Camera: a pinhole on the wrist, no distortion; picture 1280 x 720 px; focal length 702.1 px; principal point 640.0 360.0 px. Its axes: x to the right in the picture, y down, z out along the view. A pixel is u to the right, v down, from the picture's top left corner.
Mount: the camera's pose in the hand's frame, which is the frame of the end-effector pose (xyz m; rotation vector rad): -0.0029 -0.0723 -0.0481 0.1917 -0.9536 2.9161
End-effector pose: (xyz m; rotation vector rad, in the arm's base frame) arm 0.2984 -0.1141 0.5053 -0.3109 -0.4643 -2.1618
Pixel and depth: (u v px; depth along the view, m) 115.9 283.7 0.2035
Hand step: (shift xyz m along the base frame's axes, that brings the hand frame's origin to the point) -0.2381 0.0222 0.1219
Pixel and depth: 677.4 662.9 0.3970
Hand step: -0.3495 0.3194 0.0582
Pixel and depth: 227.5 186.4 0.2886
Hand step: -0.2601 0.0473 0.2161
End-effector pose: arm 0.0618 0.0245 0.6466 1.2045 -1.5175 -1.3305
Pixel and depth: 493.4 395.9 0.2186
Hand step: -0.0905 -0.0324 -0.2292
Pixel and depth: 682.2 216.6 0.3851
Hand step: -0.2617 0.0590 -0.2826
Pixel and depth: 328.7 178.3 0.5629
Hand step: -0.4642 -0.1886 -0.3728
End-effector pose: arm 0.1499 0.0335 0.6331 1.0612 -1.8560 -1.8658
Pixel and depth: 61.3 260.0 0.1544
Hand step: -0.1013 -0.0257 -0.1898
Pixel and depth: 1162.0 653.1 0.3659
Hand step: 0.1550 0.3589 -0.3351
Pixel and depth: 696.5 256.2 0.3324
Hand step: -0.1103 0.2039 -0.2476
